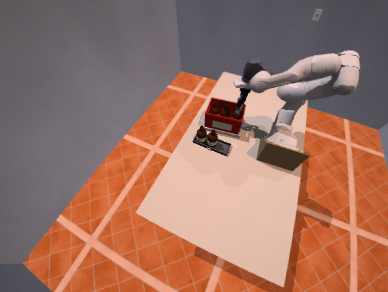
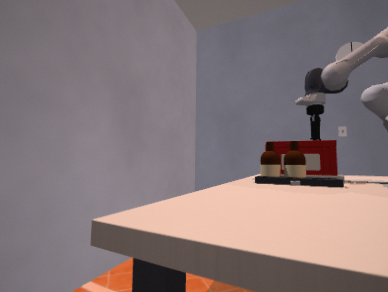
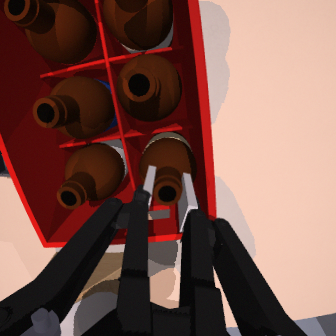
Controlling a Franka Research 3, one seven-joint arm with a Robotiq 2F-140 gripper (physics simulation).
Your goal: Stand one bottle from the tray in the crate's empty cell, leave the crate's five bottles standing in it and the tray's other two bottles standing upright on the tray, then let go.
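The red crate [image 1: 210, 121] [image 2: 327, 159] [image 3: 205, 100] stands on the table. My gripper [image 1: 239, 110] [image 2: 315, 138] [image 3: 166, 180] points down into its corner cell and is shut on the neck of a brown bottle [image 3: 167, 154]. That bottle is inside the cell, its base hidden. The crate's other bottles [image 3: 60, 37] [image 3: 137, 25] [image 3: 82, 107] [image 3: 150, 95] [image 3: 95, 172] stand in the remaining cells. Two brown bottles with cream labels [image 1: 201, 135] [image 1: 213, 139] [image 2: 270, 162] [image 2: 295, 162] stand upright at one end of the dark tray [image 1: 220, 147] [image 2: 325, 181].
The tray lies close beside the crate's long labelled side. A brown panel [image 1: 282, 155] stands on the table near the arm's base. Red dividers [image 3: 112, 95] separate the cells, and the crate's outer wall is close beside the right finger.
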